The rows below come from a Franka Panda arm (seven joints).
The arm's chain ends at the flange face. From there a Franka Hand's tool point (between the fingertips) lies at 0.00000 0.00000 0.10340 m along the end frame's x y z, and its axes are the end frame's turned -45 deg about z.
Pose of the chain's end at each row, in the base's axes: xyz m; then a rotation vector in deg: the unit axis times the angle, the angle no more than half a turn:
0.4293 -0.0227 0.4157 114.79 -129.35 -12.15
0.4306 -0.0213 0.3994 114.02 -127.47 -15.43
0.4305 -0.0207 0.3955 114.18 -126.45 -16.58
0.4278 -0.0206 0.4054 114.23 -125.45 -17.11
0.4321 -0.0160 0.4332 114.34 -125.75 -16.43
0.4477 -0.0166 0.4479 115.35 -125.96 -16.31
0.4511 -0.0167 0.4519 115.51 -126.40 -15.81
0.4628 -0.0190 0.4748 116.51 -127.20 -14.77
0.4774 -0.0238 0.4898 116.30 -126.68 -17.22
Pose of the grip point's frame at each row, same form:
0.4108 -0.0198 0.3140 158.55 -77.03 -15.36
0.4073 -0.0175 0.2987 157.89 -75.95 -19.48
0.4055 -0.0166 0.2953 157.92 -75.05 -20.91
0.4015 -0.0168 0.3055 157.72 -74.15 -21.79
0.4066 -0.0126 0.3330 157.79 -74.32 -21.00
0.4234 -0.0124 0.3475 158.76 -74.09 -20.42
0.4278 -0.0125 0.3513 158.95 -74.38 -19.71
0.4419 -0.0144 0.3736 159.92 -74.61 -18.03
0.4541 -0.0174 0.3893 160.07 -74.46 -20.59

